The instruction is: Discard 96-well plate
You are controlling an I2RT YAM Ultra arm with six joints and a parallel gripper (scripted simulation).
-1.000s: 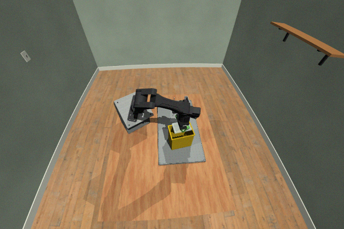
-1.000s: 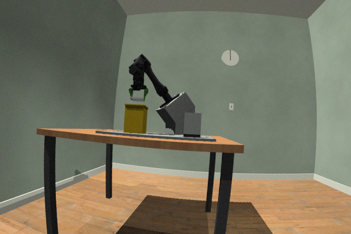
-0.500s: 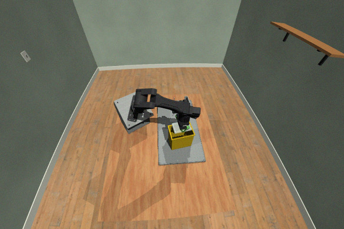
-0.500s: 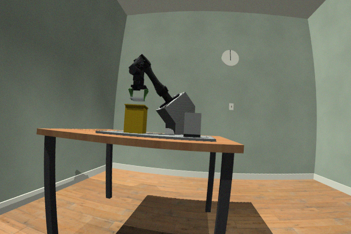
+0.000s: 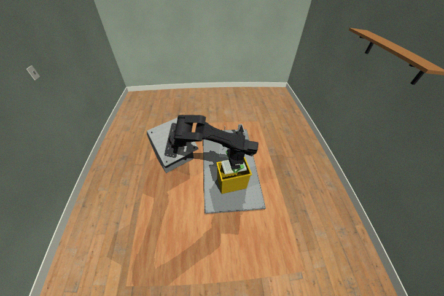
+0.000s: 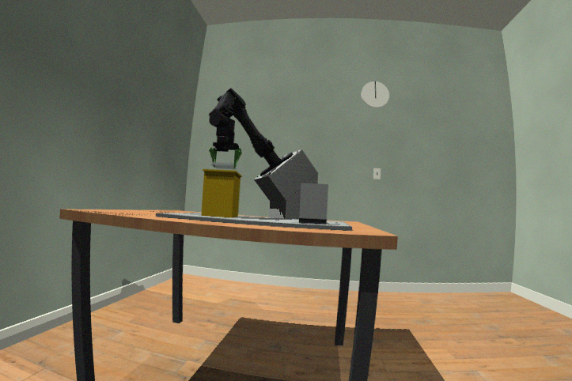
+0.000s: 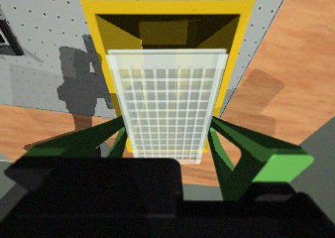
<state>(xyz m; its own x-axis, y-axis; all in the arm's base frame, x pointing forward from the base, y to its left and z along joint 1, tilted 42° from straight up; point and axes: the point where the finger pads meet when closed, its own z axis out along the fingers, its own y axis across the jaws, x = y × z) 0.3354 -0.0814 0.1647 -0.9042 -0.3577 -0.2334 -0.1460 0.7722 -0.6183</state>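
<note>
The yellow plastics bin lies 120 mm below my hand.
</note>
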